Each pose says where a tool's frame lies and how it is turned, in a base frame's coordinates. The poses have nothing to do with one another.
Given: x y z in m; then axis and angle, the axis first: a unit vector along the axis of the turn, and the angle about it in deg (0 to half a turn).
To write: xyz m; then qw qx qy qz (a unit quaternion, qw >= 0). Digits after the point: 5 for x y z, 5 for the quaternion.
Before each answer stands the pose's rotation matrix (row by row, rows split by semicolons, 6 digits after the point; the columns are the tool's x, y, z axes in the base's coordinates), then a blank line. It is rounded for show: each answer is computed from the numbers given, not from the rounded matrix.
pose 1, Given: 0.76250 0.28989 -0.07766 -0.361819 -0.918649 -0.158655 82.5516
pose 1, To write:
0.243576 0.446613 -0.860934; 0.131980 0.864149 0.485620; 0.960860 -0.231912 0.151542

0.76250 0.28989 -0.07766 0.75154 -0.23869 -0.60602 -0.10466
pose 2, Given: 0.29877 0.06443 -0.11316 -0.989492 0.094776 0.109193 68.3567
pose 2, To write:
0.986805 -0.160686 0.019899; 0.042303 0.374497 0.926263; -0.156290 -0.913199 0.376353

0.29877 0.06443 -0.11316 0.82729 -0.55587 0.05324 0.06134
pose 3, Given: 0.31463 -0.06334 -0.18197 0.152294 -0.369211 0.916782 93.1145
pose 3, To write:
-0.029878 -0.974712 -0.221459; 0.856144 0.089392 -0.508946; 0.515872 -0.204808 0.831823

0.31463 -0.06334 -0.18197 0.68763 0.11057 -0.26807 0.66564
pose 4, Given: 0.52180 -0.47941 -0.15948 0.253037 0.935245 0.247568 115.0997
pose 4, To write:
-0.333007 0.112847 0.936147; 0.561228 0.821523 0.100610; -0.757713 0.558896 -0.336906

0.52180 -0.47941 -0.15948 0.53657 0.21353 0.78921 0.20891
